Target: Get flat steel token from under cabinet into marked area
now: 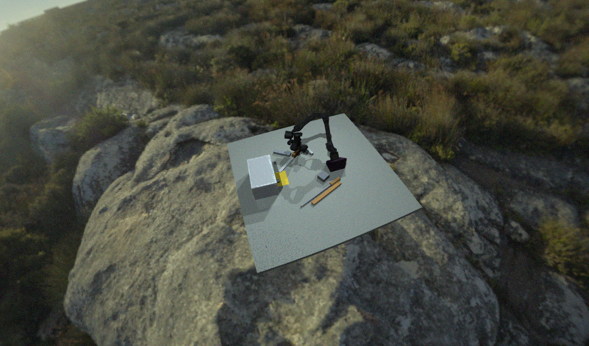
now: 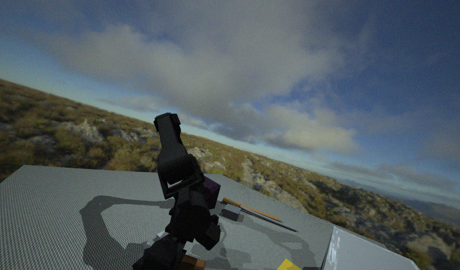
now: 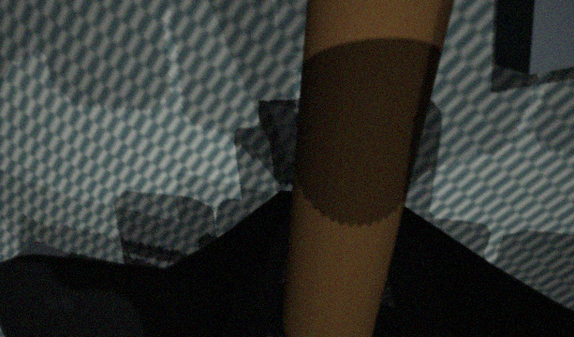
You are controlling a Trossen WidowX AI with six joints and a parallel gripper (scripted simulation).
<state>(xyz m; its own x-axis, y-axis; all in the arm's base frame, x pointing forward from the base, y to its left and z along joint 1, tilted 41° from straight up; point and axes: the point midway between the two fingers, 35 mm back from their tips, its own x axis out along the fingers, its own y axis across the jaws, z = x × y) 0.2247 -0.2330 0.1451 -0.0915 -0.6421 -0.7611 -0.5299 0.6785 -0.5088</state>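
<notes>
Right now the small grey cube is 70 mm behind my gripper tip and 40 mm to the right of it. From my gripper tip the other things lie so: grey bar 100 mm behind, 40 mm to the left; then grey block 70 mm behind, 360 mm to the left, 10 mm above; then wooden stick 30 mm behind, 500 mm to the left.
</notes>
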